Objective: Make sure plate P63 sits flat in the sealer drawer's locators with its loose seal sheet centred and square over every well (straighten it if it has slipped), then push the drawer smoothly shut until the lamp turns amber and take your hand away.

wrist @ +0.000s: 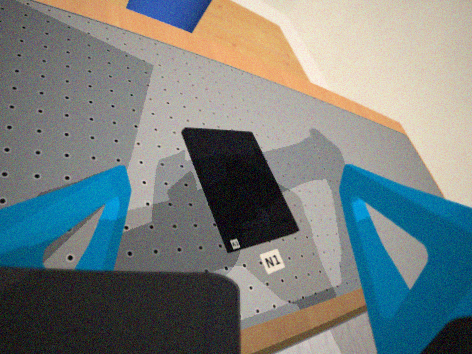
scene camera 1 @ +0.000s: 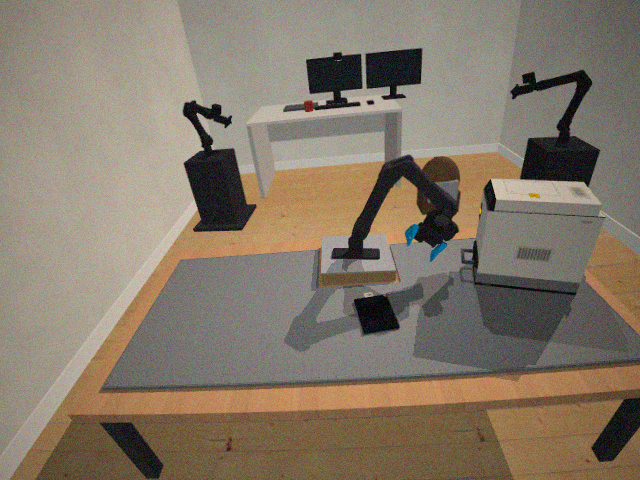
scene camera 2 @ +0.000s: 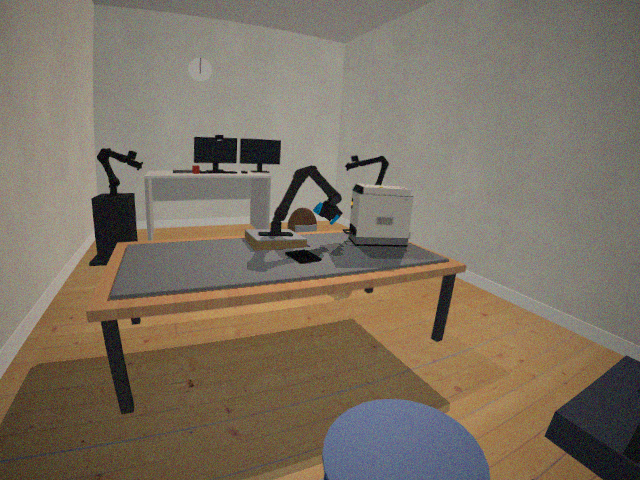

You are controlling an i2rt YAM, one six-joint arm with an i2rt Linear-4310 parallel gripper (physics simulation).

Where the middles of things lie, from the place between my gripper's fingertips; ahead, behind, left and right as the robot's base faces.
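Scene:
Flat black plate (scene camera 1: 376, 312): 12 cm ahead of my hand, 16 cm to the right of it, 17 cm below it.

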